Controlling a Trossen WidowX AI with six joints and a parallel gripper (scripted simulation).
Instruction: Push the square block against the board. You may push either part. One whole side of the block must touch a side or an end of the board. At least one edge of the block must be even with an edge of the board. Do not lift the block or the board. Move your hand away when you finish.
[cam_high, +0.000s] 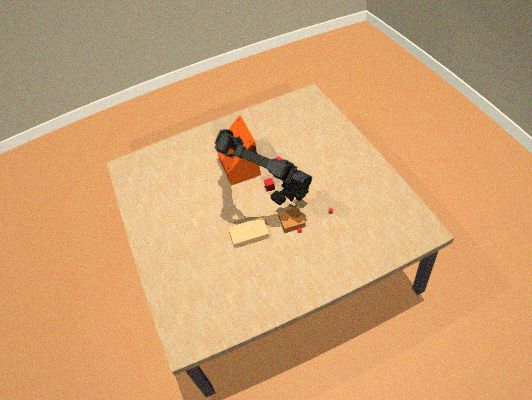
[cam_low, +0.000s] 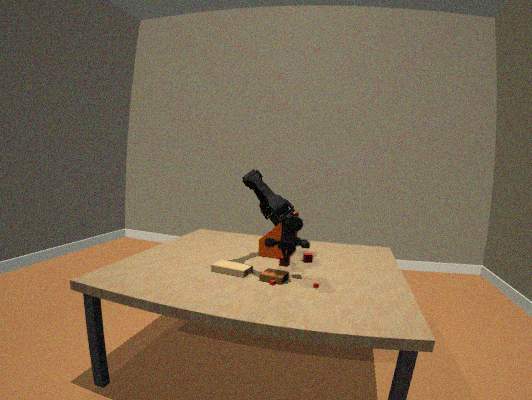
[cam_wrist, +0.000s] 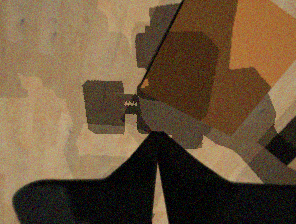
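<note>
My gripper tip is now 60 mm short of the square block, 30 mm to the left of it and 50 mm above it. Also, from my gripper tip: board 40 mm ahead, 230 mm to the right, 50 mm below.
</note>
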